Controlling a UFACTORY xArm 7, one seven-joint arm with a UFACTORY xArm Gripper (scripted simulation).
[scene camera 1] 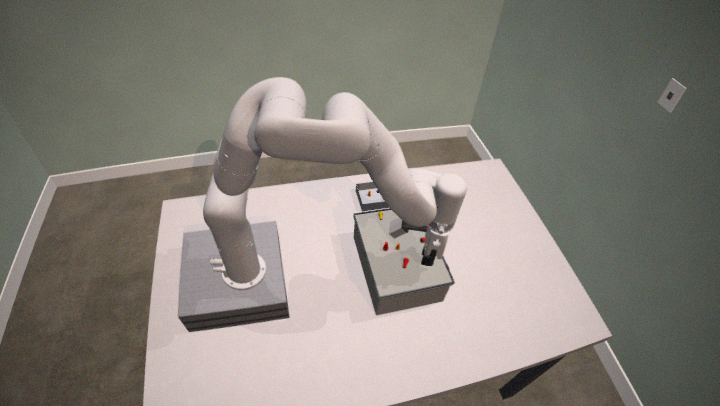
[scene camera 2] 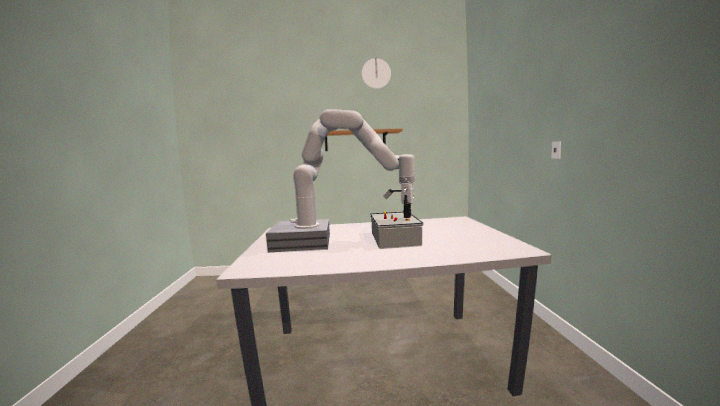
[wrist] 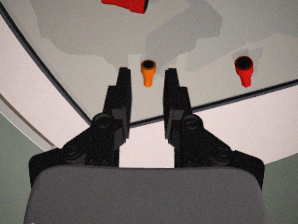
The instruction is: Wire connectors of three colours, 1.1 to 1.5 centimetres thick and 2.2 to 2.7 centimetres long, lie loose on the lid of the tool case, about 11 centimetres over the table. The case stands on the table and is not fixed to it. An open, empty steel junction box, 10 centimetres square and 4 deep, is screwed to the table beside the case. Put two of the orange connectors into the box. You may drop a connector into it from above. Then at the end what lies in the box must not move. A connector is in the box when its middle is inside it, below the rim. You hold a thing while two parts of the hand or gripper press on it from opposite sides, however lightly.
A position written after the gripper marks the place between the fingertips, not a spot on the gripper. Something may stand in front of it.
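Note:
You'd see the gripper (scene camera 1: 426,260) here, and the wrist view has the gripper (wrist: 147,83) too.

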